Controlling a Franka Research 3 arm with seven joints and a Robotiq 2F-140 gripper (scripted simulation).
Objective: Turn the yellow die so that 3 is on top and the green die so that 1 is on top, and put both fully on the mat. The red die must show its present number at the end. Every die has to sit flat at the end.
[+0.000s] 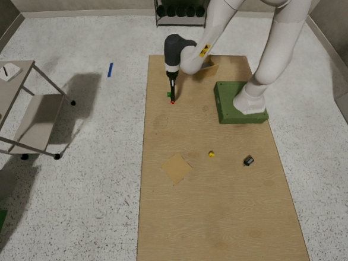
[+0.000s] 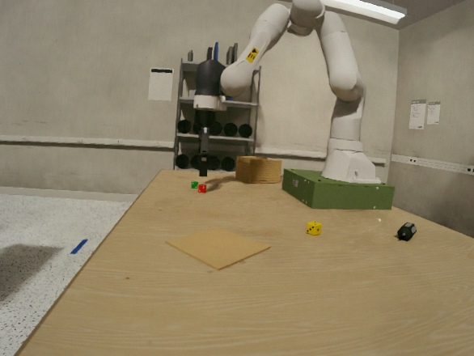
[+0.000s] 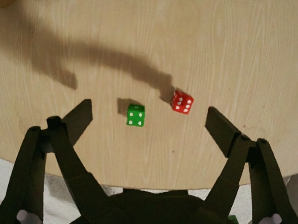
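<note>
The red die is 5 cm to the left of my hand and 6 cm below it. From my hand the other things lie so: wooden box: 26 cm behind, 27 cm to the right, 2 cm below; yellow die: 26 cm behind, 45 cm to the left, 6 cm below; green die: 2 cm ahead, 2 cm to the right, 6 cm below.
</note>
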